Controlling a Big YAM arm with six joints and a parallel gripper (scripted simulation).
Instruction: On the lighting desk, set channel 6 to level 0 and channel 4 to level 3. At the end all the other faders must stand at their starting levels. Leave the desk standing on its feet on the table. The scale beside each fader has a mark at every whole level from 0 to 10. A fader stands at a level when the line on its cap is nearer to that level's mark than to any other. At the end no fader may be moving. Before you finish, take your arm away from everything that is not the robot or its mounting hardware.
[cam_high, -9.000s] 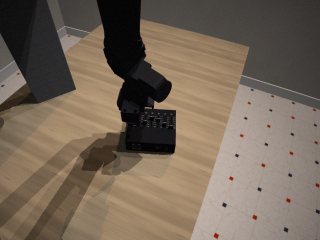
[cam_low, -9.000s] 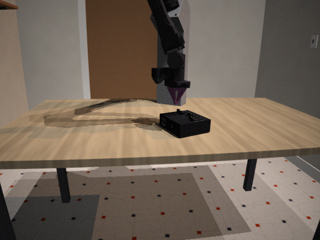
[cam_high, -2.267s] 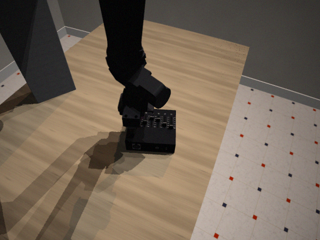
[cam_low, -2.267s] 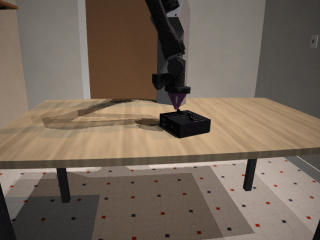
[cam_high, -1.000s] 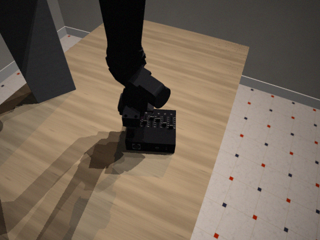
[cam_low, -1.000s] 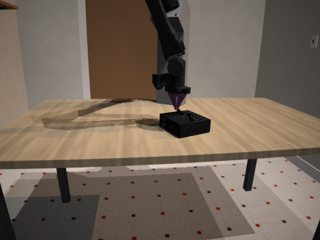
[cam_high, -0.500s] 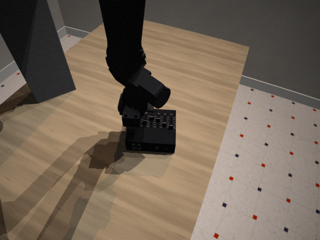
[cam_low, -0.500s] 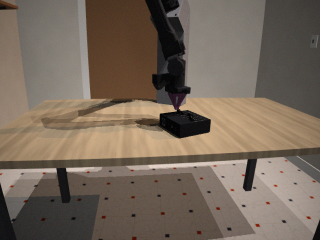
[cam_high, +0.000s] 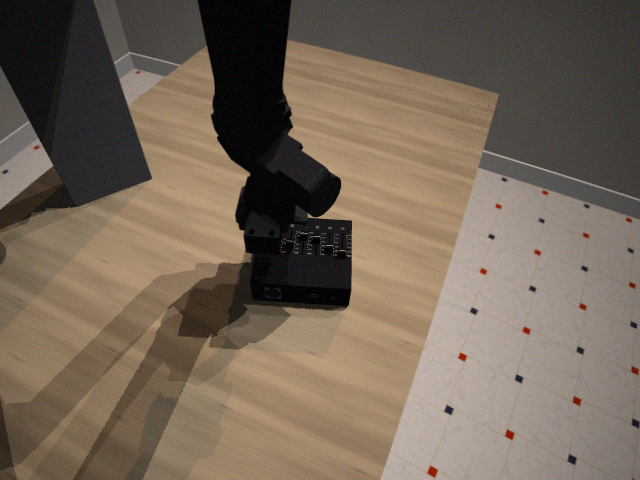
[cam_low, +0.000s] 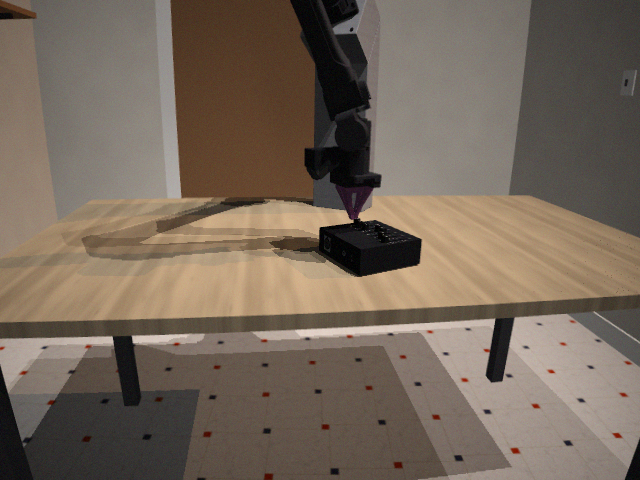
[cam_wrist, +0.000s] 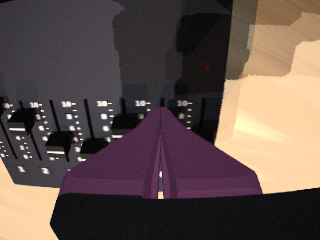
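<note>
My hand is 20 mm to the right of the channel 6 cap and 20 mm above it. The rest, counted from my hand: channel 5 cap (20 mm ahead, 20 mm to the left, 20 mm below); then channel 4 cap (30 mm ahead, 40 mm to the left, 20 mm below); then channel 3 cap (60 mm ahead, 40 mm to the left, 20 mm below).
</note>
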